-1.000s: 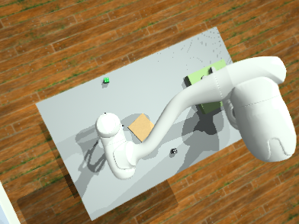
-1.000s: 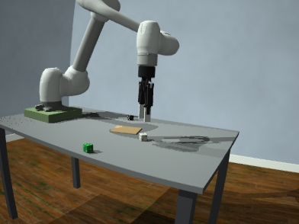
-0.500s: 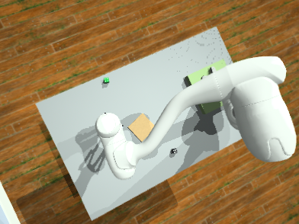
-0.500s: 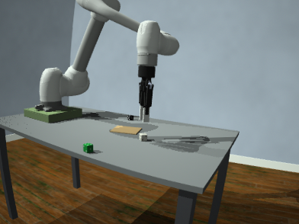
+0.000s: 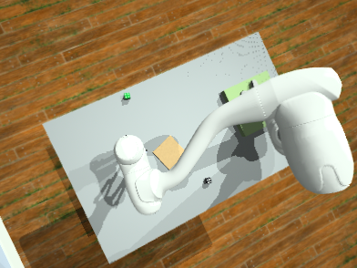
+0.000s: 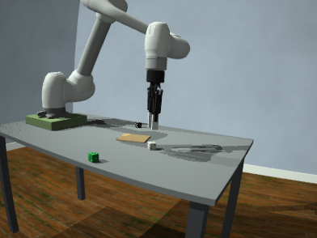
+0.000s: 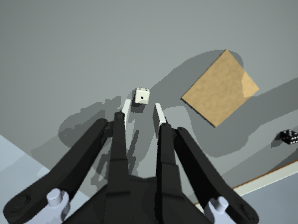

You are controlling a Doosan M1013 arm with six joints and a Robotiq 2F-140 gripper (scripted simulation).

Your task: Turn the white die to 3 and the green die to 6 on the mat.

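My hand is 110 mm above the white die. Also, from my hand: green die 50 mm behind, 290 mm to the right, 110 mm below; then black die 330 mm behind, 320 mm to the left, 110 mm below; then tan mat 170 mm behind, 90 mm to the left, 120 mm below.
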